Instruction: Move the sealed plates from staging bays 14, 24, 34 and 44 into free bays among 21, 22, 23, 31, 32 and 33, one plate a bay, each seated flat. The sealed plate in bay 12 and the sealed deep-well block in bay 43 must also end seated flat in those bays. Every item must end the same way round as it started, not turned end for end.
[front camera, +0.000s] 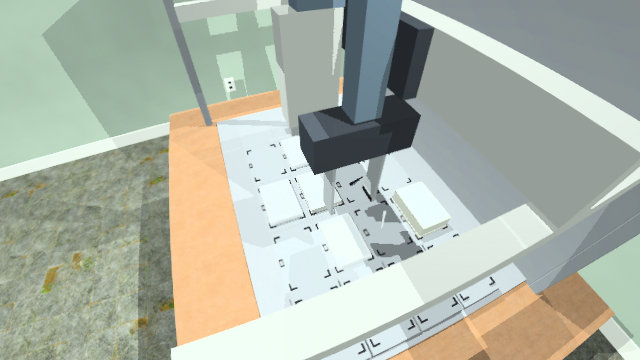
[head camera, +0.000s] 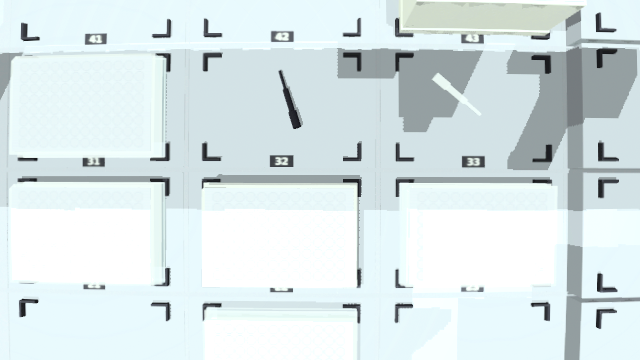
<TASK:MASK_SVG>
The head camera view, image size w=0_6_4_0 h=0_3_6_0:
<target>sealed plate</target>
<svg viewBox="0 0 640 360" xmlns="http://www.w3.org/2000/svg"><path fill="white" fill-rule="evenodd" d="M9 189L10 283L155 286L156 284L165 283L165 183L17 182L17 184L13 184Z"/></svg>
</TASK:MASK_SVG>
